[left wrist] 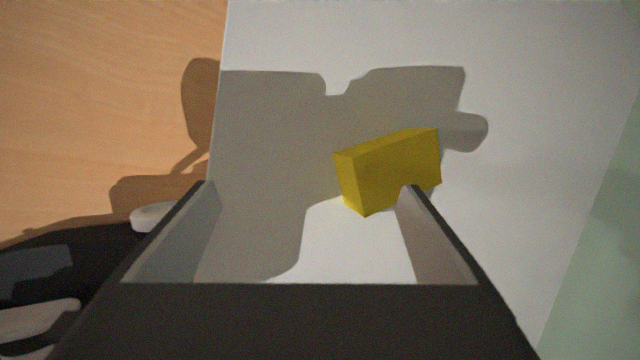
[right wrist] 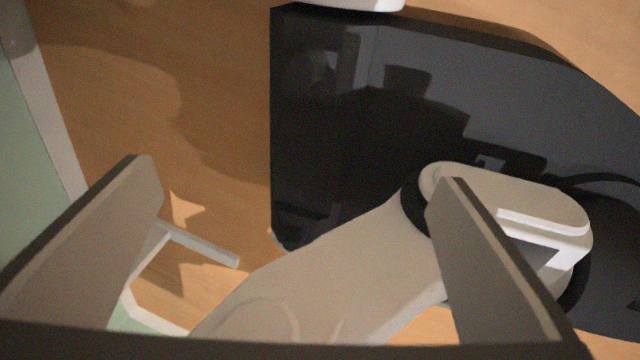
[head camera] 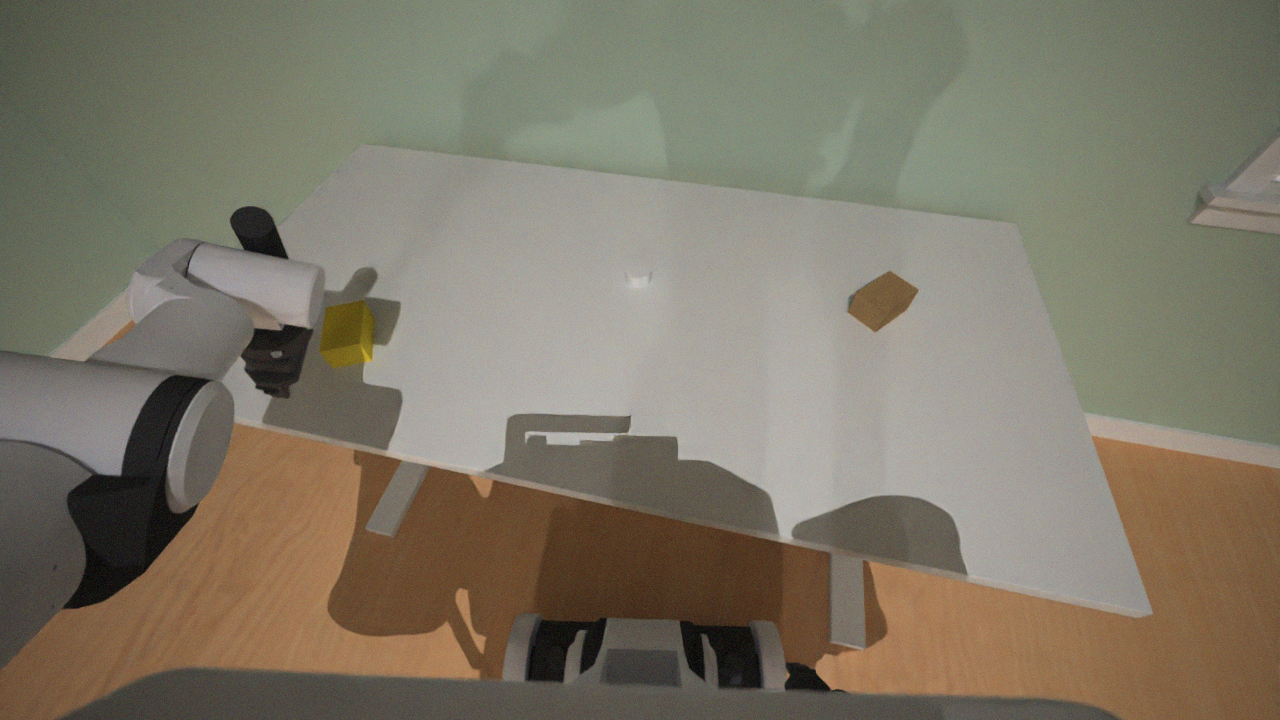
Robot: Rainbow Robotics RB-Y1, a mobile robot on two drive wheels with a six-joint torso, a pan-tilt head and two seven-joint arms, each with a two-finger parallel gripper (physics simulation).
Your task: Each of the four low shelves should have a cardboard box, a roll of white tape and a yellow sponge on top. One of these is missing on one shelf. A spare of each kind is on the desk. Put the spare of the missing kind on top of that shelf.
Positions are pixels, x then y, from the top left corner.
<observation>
left gripper: left wrist 309, 195; head camera 291, 358; not seen in the right wrist view (out of frame)
same spot on white desk: (left wrist: 529, 109) = (head camera: 366, 238)
</observation>
